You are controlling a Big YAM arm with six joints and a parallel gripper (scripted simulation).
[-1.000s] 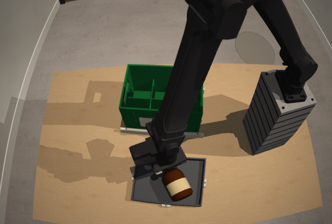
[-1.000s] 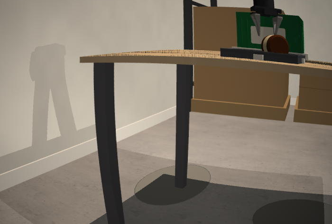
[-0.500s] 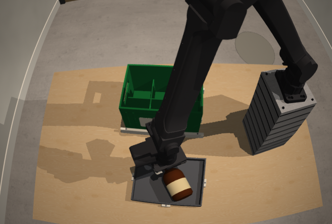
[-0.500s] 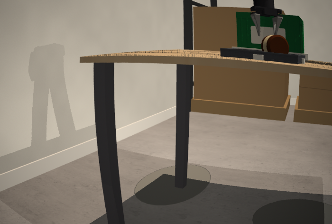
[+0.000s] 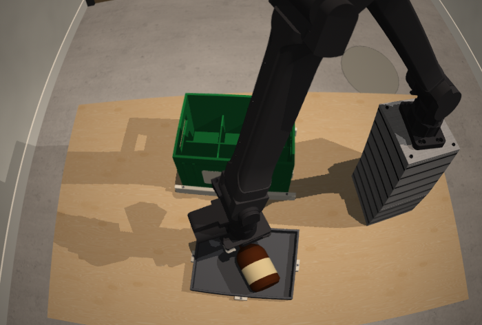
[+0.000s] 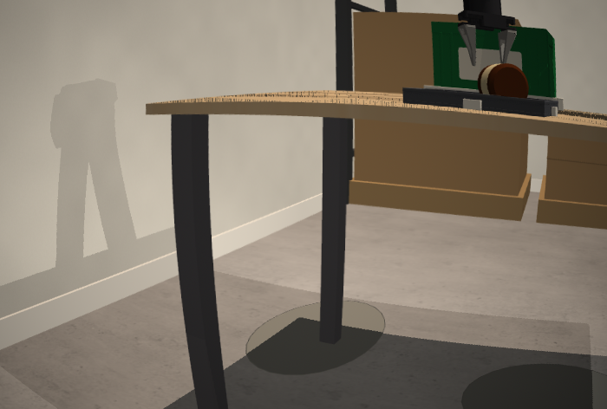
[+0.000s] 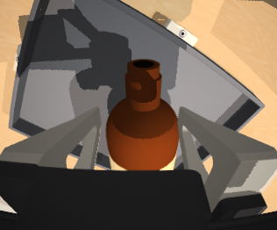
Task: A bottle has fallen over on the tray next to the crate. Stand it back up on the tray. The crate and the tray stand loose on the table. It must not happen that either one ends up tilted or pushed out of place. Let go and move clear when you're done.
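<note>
Right now my hand is 50 mm to the right of the brown bottle, 40 mm above it and 20 mm past it. Round my hand: dark tray (70 mm below, 40 mm to the left); green crate (250 mm to the right).
</note>
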